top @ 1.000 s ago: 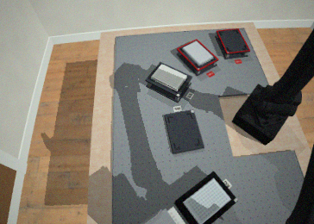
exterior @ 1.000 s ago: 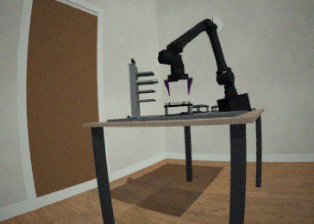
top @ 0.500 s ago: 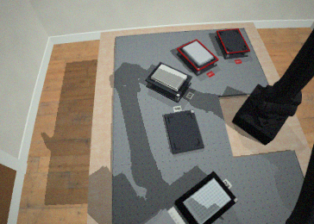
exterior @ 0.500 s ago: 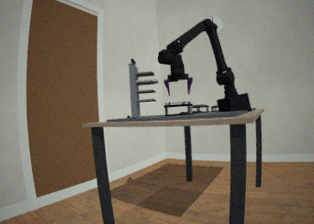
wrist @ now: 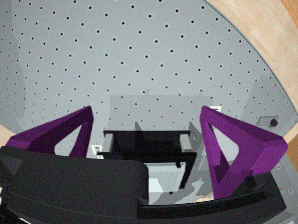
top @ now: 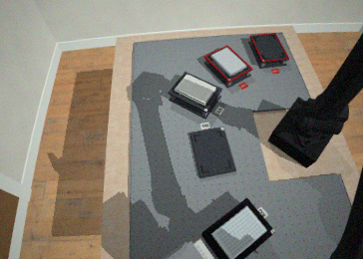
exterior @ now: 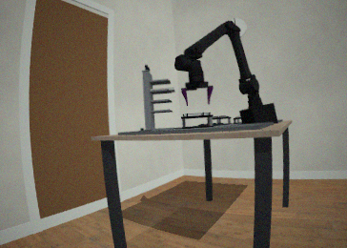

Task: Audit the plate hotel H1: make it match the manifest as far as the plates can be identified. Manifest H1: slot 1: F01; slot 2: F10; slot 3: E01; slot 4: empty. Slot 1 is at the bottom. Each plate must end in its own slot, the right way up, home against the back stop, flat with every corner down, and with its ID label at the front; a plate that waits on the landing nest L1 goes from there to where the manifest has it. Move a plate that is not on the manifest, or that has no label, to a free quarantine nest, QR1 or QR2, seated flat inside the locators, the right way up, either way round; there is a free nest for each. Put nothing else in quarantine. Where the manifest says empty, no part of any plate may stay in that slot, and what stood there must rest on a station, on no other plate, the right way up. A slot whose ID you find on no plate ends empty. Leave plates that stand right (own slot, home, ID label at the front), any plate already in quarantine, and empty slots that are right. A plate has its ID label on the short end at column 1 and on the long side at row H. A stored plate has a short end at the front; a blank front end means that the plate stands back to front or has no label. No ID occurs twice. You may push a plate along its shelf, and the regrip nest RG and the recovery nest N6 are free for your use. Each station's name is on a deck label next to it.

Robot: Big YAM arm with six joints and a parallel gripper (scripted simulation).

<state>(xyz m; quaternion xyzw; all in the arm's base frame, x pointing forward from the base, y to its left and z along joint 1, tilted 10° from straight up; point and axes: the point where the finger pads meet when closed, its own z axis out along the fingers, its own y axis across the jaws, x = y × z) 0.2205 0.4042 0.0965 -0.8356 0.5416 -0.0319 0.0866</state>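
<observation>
The black nest lies 7 cm ahead of my hand, 16 cm to the right of it and 6 cm below it. From my hand the other things lie so: plate hotel: 30 cm ahead, 6 cm to the right, 4 cm above; L1 label: 1 cm ahead, 59 cm to the right, 11 cm below; H1 deck label: 14 cm ahead, 2 cm to the right, 11 cm below.
</observation>
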